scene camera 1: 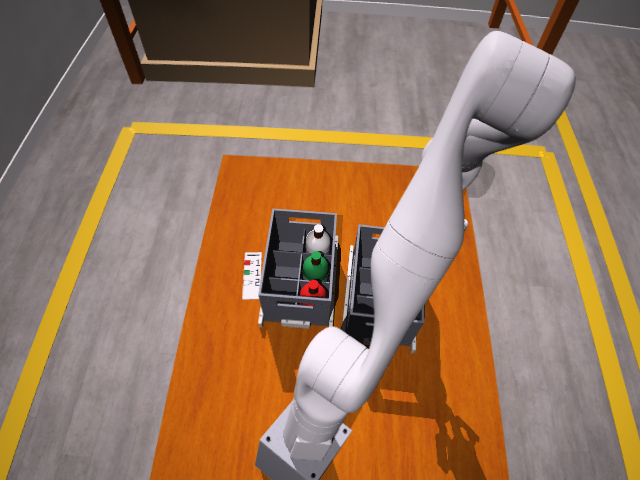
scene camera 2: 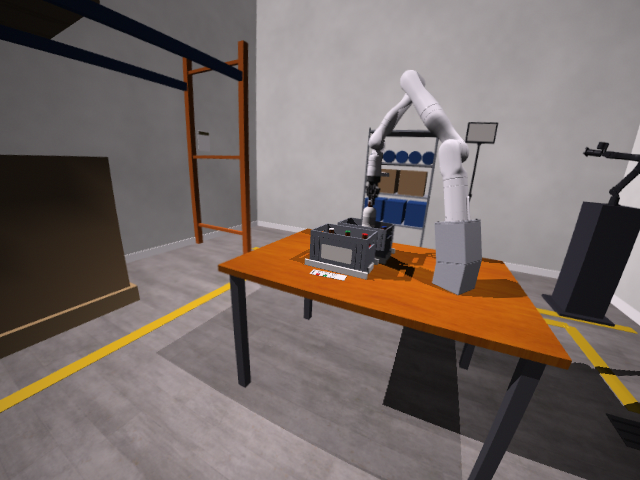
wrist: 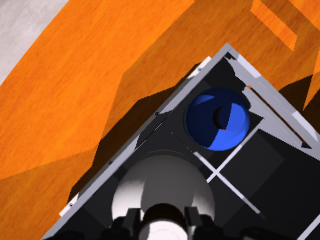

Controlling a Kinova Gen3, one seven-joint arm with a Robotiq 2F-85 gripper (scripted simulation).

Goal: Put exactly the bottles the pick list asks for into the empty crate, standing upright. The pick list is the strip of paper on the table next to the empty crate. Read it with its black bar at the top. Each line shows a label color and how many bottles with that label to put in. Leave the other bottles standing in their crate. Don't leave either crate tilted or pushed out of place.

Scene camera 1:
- grey crate: 363, 309
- grey crate: 280, 281
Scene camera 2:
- grey crate: 352, 252
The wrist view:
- gripper: 162, 223
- grey crate: 268, 169
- blue bottle: 205, 122
